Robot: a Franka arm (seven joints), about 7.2 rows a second.
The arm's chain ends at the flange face. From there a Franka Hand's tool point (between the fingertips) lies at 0.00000 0.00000 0.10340 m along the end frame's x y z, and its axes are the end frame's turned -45 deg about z.
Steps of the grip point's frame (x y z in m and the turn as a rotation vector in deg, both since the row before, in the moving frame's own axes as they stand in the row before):
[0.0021, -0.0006, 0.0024, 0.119, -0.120, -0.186]
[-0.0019, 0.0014, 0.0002, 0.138, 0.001, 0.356]
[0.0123, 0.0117, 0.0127, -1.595, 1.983, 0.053]
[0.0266, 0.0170, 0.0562, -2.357, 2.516, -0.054]
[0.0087, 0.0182, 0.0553, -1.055, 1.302, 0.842]
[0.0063, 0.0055, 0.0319, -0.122, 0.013, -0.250]
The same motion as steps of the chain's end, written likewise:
[0.0014, -0.0019, 0.0024, -0.001, -0.169, -0.186]
[-0.0002, 0.0025, 0.0002, 0.098, -0.097, 0.356]
[0.0124, 0.0001, 0.0128, 0.274, 2.530, 0.053]
[0.0246, -0.0066, 0.0564, 0.112, 3.446, -0.054]
[0.0160, 0.0070, 0.0553, 0.175, 1.667, 0.842]
[0.0082, -0.0007, 0.0319, -0.077, 0.095, -0.250]

